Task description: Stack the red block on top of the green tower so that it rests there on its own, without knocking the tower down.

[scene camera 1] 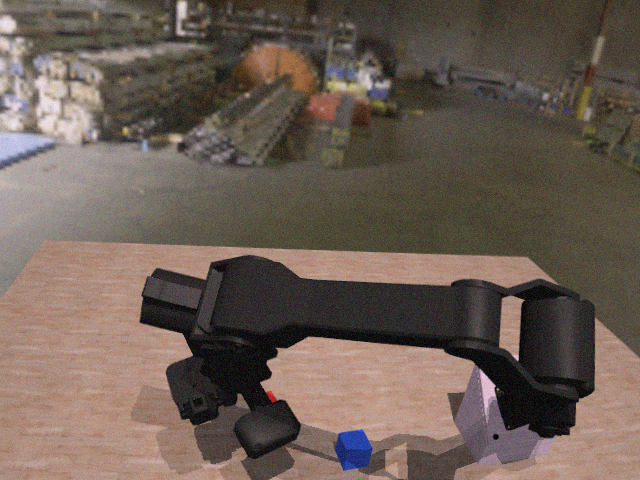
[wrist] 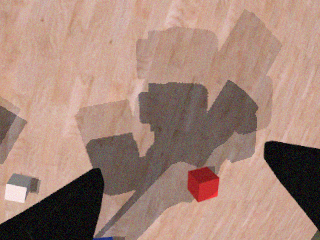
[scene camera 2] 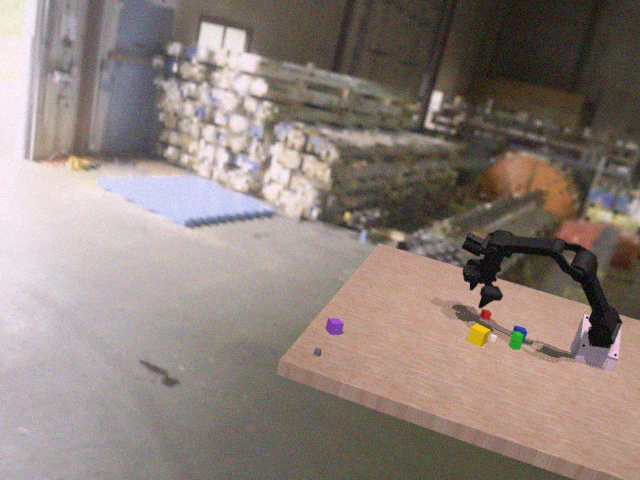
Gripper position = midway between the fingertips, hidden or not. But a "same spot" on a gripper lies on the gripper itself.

Labels:
gripper: scene camera 1; wrist 185,163; scene camera 2
same spot on gripper: (scene camera 1: 259,390) = (scene camera 2: 491,284)

